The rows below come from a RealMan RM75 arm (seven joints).
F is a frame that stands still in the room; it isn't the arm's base.
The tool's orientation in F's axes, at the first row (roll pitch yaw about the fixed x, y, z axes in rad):
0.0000, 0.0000, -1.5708
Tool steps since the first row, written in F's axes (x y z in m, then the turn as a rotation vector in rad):
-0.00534, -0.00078, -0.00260, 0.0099, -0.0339, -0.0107
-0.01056, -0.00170, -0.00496, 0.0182, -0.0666, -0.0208
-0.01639, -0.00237, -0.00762, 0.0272, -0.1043, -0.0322
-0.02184, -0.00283, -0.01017, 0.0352, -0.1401, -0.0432
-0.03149, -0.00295, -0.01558, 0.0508, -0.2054, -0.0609
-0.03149, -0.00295, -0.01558, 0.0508, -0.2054, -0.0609
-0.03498, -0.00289, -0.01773, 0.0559, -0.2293, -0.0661
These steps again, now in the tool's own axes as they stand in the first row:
0.00078, -0.00534, -0.00260, 0.0339, 0.0099, -0.0107
0.00170, -0.01056, -0.00496, 0.0666, 0.0182, -0.0208
0.00237, -0.01639, -0.00762, 0.1043, 0.0272, -0.0322
0.00283, -0.02184, -0.01017, 0.1401, 0.0352, -0.0432
0.00295, -0.03149, -0.01558, 0.2054, 0.0508, -0.0609
0.00295, -0.03149, -0.01558, 0.2054, 0.0508, -0.0609
0.00289, -0.03498, -0.01773, 0.2293, 0.0559, -0.0661

